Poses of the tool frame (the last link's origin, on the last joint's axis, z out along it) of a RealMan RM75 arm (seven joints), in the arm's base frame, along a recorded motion.
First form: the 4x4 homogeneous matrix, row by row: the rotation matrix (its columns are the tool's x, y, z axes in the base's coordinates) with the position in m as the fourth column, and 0 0 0 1 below. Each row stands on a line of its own.
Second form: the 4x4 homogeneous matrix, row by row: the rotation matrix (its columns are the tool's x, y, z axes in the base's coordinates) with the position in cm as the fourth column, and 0 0 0 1 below. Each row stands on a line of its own. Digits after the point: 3 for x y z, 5 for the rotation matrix.
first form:
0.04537 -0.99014 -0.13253 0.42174
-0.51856 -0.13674 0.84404 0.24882
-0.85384 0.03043 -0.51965 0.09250
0 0 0 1
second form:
0.04537 -0.99014 -0.13253 42.174
-0.51856 -0.13674 0.84404 24.882
-0.85384 0.03043 -0.51965 9.250
0 0 0 1

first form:
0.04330 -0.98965 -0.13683 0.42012
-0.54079 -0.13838 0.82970 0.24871
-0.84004 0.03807 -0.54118 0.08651
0 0 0 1
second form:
0.04330 -0.98965 -0.13683 42.012
-0.54079 -0.13838 0.82970 24.871
-0.84004 0.03807 -0.54118 8.651
0 0 0 1

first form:
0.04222 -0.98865 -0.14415 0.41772
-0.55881 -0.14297 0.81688 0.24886
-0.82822 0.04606 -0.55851 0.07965
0 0 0 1
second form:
0.04222 -0.98865 -0.14415 41.772
-0.55881 -0.14297 0.81688 24.886
-0.82822 0.04606 -0.55851 7.965
0 0 0 1

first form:
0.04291 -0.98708 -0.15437 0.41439
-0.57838 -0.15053 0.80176 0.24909
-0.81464 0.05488 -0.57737 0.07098
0 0 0 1
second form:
0.04291 -0.98708 -0.15437 41.439
-0.57838 -0.15053 0.80176 24.909
-0.81464 0.05488 -0.57737 7.098
0 0 0 1

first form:
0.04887 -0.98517 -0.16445 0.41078
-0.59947 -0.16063 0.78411 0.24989
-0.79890 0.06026 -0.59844 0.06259
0 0 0 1
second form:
0.04887 -0.98517 -0.16445 41.078
-0.59947 -0.16063 0.78411 24.989
-0.79890 0.06026 -0.59844 6.259
0 0 0 1

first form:
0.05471 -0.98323 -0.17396 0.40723
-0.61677 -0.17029 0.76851 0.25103
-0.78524 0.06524 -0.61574 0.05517
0 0 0 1
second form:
0.05471 -0.98323 -0.17396 40.723
-0.61677 -0.17029 0.76851 25.103
-0.78524 0.06524 -0.61574 5.517
0 0 0 1

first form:
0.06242 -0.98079 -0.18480 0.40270
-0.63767 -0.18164 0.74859 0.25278
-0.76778 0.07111 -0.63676 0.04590
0 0 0 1
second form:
0.06242 -0.98079 -0.18480 40.270
-0.63767 -0.18164 0.74859 25.278
-0.76778 0.07111 -0.63676 4.590
0 0 0 1

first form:
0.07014 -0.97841 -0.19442 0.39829
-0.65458 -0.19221 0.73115 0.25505
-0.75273 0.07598 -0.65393 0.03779
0 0 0 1
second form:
0.07014 -0.97841 -0.19442 39.829
-0.65458 -0.19221 0.73115 25.505
-0.75273 0.07598 -0.65393 3.779
0 0 0 1

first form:
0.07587 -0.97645 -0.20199 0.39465
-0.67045 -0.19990 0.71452 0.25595
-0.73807 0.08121 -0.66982 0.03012
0 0 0 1
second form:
0.07587 -0.97645 -0.20199 39.465
-0.67045 -0.19990 0.71452 25.595
-0.73807 0.08121 -0.66982 3.012
0 0 0 1

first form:
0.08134 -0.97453 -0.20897 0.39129
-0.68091 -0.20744 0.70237 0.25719
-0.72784 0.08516 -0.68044 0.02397
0 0 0 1
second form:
0.08134 -0.97453 -0.20897 39.129
-0.68091 -0.20744 0.70237 25.719
-0.72784 0.08516 -0.68044 2.397
0 0 0 1

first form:
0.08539 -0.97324 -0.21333 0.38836
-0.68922 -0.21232 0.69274 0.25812
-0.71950 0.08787 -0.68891 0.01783
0 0 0 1
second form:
0.08539 -0.97324 -0.21333 38.836
-0.68922 -0.21232 0.69274 25.812
-0.71950 0.08787 -0.68891 1.783
0 0 0 1

